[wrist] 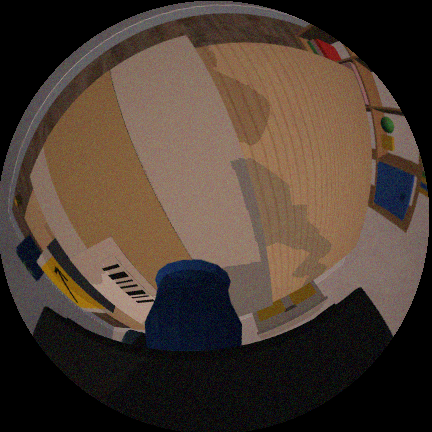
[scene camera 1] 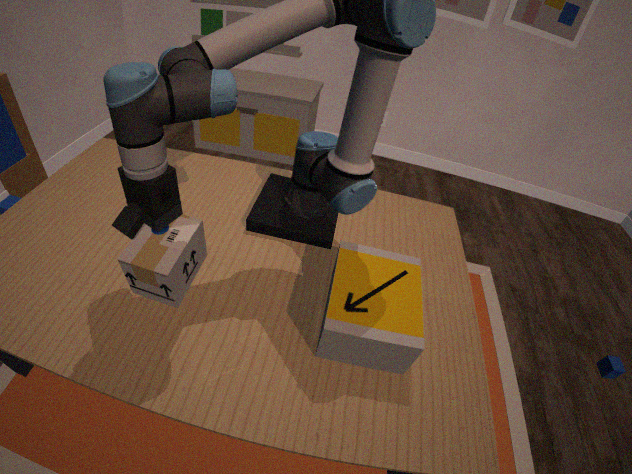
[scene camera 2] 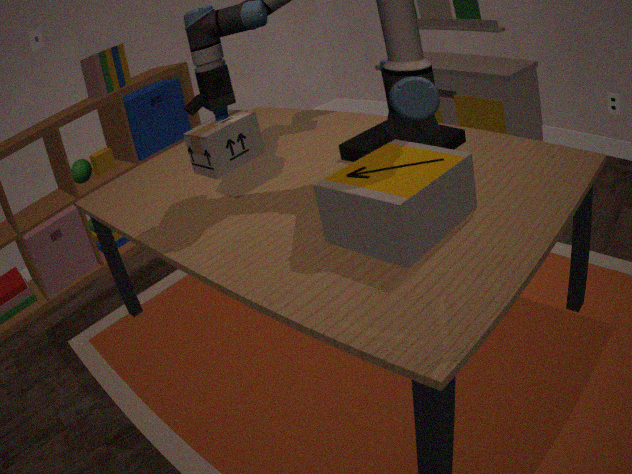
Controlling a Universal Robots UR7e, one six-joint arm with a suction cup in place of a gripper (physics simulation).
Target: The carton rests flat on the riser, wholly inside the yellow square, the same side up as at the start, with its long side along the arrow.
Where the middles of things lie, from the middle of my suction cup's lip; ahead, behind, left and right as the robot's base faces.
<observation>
The carton (scene camera 1: 162, 267) lies 7 cm below my suction cup, 2 cm ahead of it and 1 cm to the left of it. Round my suction cup: grey riser (scene camera 1: 373, 317): 45 cm to the left, 17 cm below, 7 cm behind.
</observation>
